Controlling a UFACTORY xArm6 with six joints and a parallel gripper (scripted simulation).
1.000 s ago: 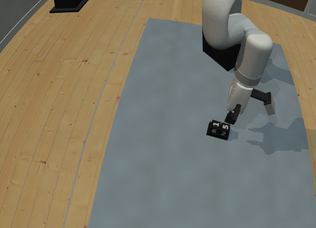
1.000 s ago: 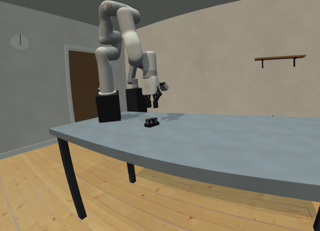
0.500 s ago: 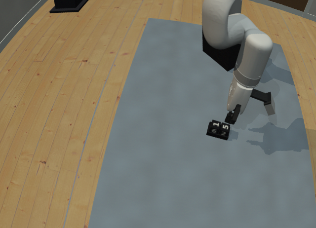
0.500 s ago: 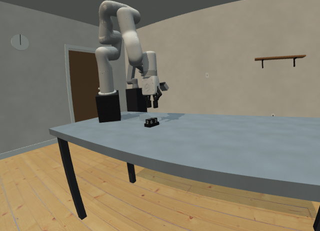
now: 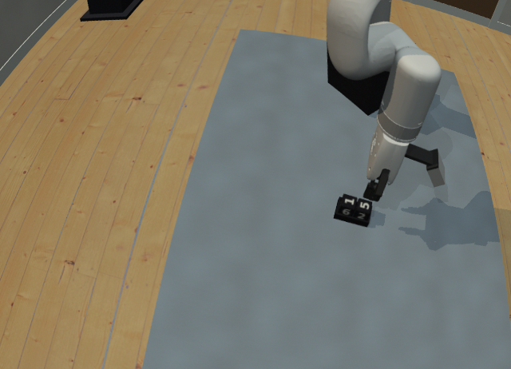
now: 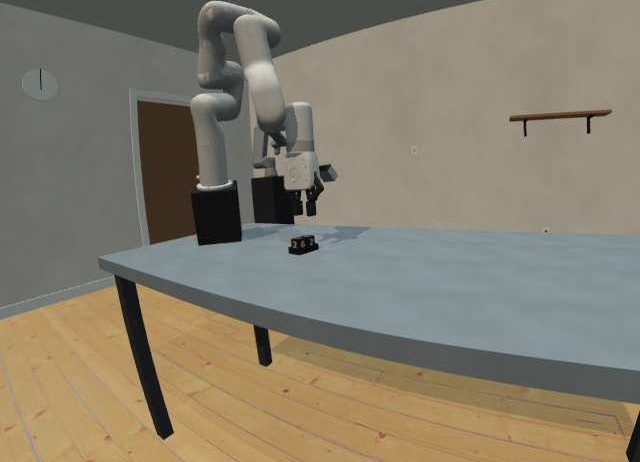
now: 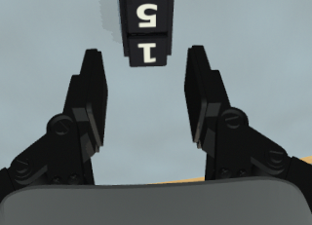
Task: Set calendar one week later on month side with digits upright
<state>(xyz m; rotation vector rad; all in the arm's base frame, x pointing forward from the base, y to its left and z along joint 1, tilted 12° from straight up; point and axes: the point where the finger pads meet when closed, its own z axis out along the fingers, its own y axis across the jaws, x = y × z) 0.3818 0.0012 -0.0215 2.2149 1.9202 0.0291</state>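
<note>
Right now my hand is 11 cm above the black tray and 2 cm to the left of it.
</note>
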